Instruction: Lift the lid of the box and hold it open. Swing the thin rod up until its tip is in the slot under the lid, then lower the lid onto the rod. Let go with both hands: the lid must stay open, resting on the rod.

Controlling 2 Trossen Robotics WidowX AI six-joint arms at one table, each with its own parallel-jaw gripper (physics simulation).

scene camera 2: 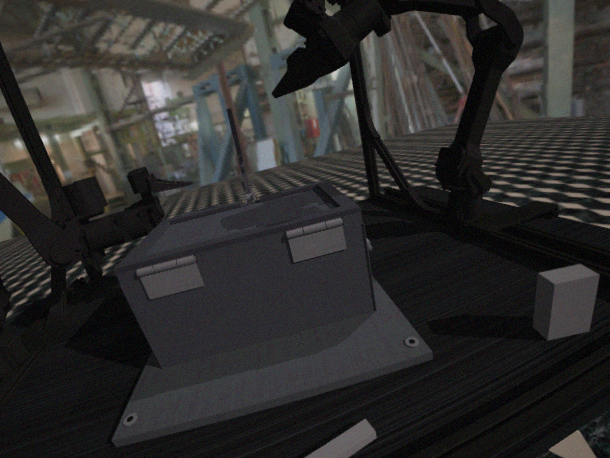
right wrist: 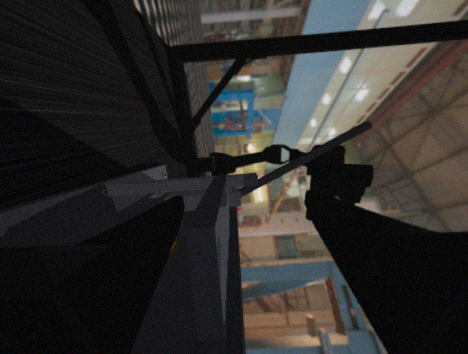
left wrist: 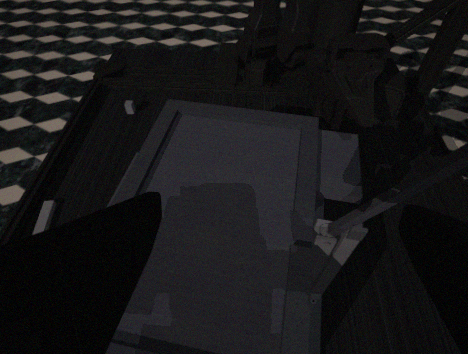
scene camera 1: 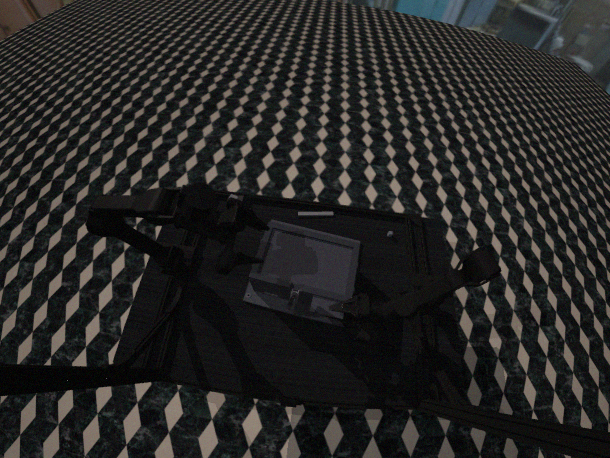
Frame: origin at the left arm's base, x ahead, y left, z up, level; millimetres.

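Where they show: left gripper, fingertip midpoint: (scene camera 2: 278, 92) (left wrist: 279, 210) (scene camera 1: 266, 245); right gripper, fingertip midpoint: (scene camera 2: 200, 203) (right wrist: 243, 199) (left wrist: 356, 156) (scene camera 1: 326, 311); left arm's base at its link origin: (scene camera 2: 466, 216) (right wrist: 195, 165) (scene camera 1: 179, 270); right arm's base at its link origin: (scene camera 2: 5, 368) (left wrist: 256, 78).
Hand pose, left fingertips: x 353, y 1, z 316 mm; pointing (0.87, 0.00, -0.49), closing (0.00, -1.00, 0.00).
Things, the pixels of their top centre, and the offset from my left fingertips. "spot": a spot on its surface instead.
- grey base plate at a spot on its surface: (scene camera 2: 280, 382) spot: dx +125, dy +225, dz -323 mm
- pale bar at its top centre: (left wrist: 35, 241) (scene camera 1: 315, 213) dx +130, dy +326, dz -325 mm
- small pale block at its top centre: (left wrist: 128, 102) (scene camera 1: 391, 232) dx +448, dy +268, dz -310 mm
The grey box (scene camera 1: 272, 288) (scene camera 2: 260, 300) has its lid (scene camera 1: 337, 265) (left wrist: 230, 150) down flat, with shadows across it. The thin dark rod (scene camera 2: 236, 142) (left wrist: 400, 192) (right wrist: 310, 157) slants upward outside the box from its latch side, its free end above lid height; it is not under the lid. My left gripper (scene camera 1: 265, 244) (left wrist: 279, 210) is open and empty above the lid's left side in scene camera 1. My right gripper (scene camera 1: 334, 310) (right wrist: 243, 199) is open and empty by the box's lower right corner in scene camera 1. In the right wrist view, the box edge and rod appear beyond its fingers.
The box stands on a grey base plate (scene camera 2: 280, 382). A pale bar (scene camera 1: 315, 213) (scene camera 2: 347, 442) (left wrist: 45, 216) lies behind the hinge side. A small pale block (scene camera 1: 390, 233) (scene camera 2: 565, 305) (left wrist: 130, 107) stands apart from the box. Dark frame bars surround the table.
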